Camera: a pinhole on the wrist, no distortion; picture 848 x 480 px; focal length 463.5 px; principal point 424.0 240.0 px. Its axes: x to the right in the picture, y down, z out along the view. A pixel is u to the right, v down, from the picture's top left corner.
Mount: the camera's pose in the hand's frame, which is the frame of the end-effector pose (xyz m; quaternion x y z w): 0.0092 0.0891 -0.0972 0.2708 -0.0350 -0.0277 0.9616
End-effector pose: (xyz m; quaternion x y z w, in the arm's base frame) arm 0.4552 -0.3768 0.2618 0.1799 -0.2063 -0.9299 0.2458
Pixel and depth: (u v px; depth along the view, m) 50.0 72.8 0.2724
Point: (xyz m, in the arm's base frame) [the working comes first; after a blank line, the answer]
In the camera's frame: -0.2198 -0.0983 0.2724

0.5698 -0.1352 0.3210
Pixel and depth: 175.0 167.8 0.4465
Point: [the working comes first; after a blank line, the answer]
In the camera's frame: -0.2399 -0.0696 0.4465

0.5016 -0.0184 0.4362
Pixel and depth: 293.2 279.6 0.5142
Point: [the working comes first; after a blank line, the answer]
In the camera's frame: -0.1451 0.0439 0.5142

0.3939 -0.0751 0.5440
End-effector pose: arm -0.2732 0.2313 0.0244 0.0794 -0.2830 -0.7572 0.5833
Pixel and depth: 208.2 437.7 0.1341
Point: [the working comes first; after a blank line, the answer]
In the camera's frame: -0.0624 0.0572 0.1341

-0.2128 0.2919 0.0853
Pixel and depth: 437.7 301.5 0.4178
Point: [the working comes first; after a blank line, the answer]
In the camera's frame: 0.0123 0.0554 0.4178

-0.4677 0.3512 0.2179
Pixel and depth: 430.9 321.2 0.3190
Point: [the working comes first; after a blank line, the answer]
In the camera's frame: 0.0047 0.0559 0.3190

-0.3862 0.3140 0.1755
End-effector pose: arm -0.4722 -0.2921 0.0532 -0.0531 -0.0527 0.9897 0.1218
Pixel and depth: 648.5 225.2 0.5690
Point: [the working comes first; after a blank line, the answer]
In the camera's frame: 0.2756 -0.0182 0.5690

-0.6894 -0.0366 0.4472
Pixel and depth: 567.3 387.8 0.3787
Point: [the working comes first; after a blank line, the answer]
In the camera's frame: 0.1171 0.1208 0.3787

-0.5992 -0.2821 0.3366
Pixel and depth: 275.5 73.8 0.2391
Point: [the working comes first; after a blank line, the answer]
In the camera's frame: -0.0766 -0.0857 0.2391

-0.3683 -0.2206 0.1303
